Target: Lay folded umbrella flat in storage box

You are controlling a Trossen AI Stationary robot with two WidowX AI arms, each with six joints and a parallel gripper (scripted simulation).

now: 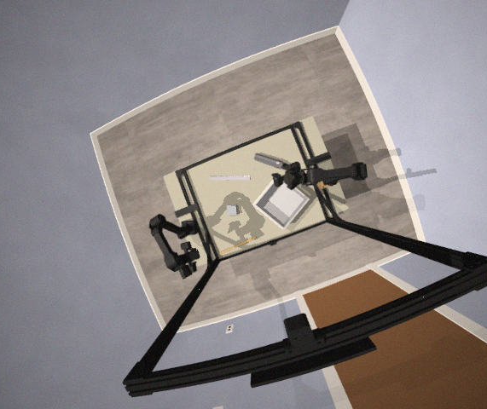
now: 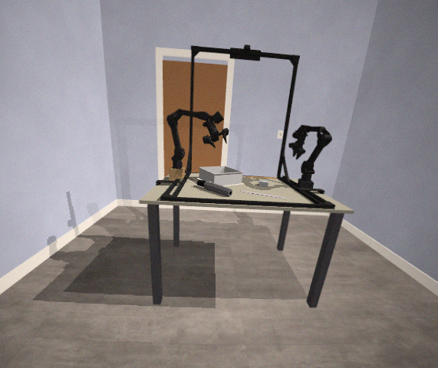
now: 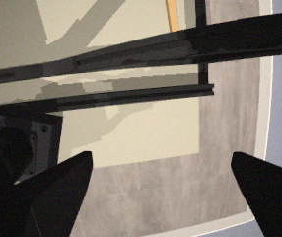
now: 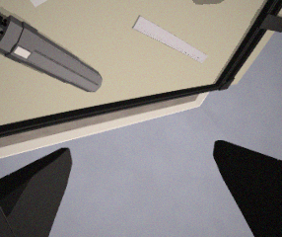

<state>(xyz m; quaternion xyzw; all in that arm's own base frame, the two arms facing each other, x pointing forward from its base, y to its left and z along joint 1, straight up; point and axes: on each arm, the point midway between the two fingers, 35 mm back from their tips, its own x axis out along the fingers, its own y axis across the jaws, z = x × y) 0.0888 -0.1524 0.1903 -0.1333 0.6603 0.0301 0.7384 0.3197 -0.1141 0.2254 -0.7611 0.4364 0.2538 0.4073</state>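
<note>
The folded umbrella is 11 cm ahead of my right hand, 2 cm to the right of it and 29 cm below it. From my right hand the other things lie so: storage box 17 cm behind, 3 cm to the left, 27 cm below; then white ruler 12 cm ahead, 31 cm to the left, 32 cm below; then grey cube 11 cm behind, 38 cm to the left, 30 cm below.
</note>
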